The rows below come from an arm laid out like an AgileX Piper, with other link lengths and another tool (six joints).
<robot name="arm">
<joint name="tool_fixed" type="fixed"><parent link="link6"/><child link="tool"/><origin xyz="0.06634 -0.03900 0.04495" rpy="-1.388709 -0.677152 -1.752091"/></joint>
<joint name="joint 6" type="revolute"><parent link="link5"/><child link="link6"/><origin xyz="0.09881 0.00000 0.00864" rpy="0.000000 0.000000 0.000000"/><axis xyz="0.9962 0 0.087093"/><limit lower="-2.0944" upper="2.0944"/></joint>
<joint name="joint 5" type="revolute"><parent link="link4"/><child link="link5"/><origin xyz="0.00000 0.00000 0.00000" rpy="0.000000 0.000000 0.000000"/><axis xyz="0 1 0"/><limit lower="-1.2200" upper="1.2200"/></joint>
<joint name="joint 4" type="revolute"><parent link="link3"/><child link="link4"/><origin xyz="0.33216 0.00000 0.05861" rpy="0.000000 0.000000 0.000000"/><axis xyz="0.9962 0 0.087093"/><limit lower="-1.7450" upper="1.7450"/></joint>
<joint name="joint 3" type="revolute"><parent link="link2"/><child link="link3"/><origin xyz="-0.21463 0.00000 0.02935" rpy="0.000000 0.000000 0.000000"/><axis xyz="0 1 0"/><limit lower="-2.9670" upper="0.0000"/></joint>
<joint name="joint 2" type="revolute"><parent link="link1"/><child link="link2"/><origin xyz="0.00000 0.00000 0.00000" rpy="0.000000 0.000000 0.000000"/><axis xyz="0 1 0"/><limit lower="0.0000" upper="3.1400"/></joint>
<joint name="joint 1" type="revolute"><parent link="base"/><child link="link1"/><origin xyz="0.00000 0.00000 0.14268" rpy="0.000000 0.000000 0.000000"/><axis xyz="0 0 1"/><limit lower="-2.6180" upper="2.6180"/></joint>
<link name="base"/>
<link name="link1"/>
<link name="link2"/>
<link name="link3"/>
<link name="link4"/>
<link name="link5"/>
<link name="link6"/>
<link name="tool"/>
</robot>
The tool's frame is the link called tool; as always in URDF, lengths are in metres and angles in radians.
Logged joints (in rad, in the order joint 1, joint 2, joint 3, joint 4, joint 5, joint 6), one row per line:
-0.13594, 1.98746, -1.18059, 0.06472, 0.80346, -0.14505
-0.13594, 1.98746, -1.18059, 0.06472, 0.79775, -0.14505
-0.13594, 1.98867, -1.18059, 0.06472, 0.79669, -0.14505
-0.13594, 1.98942, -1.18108, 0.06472, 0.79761, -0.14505
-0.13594, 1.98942, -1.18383, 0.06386, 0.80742, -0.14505
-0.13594, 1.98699, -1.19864, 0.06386, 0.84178, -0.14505
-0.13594, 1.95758, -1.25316, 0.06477, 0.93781, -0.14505
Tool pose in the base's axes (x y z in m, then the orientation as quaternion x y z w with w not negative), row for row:
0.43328, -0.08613, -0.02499, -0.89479, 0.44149, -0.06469, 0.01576
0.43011, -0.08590, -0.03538, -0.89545, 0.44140, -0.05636, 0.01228
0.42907, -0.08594, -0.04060, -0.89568, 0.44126, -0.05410, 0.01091
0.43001, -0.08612, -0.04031, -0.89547, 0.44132, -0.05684, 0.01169
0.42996, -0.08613, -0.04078, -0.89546, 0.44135, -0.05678, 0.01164
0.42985, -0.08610, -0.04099, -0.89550, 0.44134, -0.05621, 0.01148
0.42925, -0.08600, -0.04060, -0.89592, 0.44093, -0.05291, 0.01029
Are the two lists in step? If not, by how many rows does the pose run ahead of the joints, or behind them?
The pose runs 2 rows behind the joints: the pose in row i belongs to the joints in row i - 2.
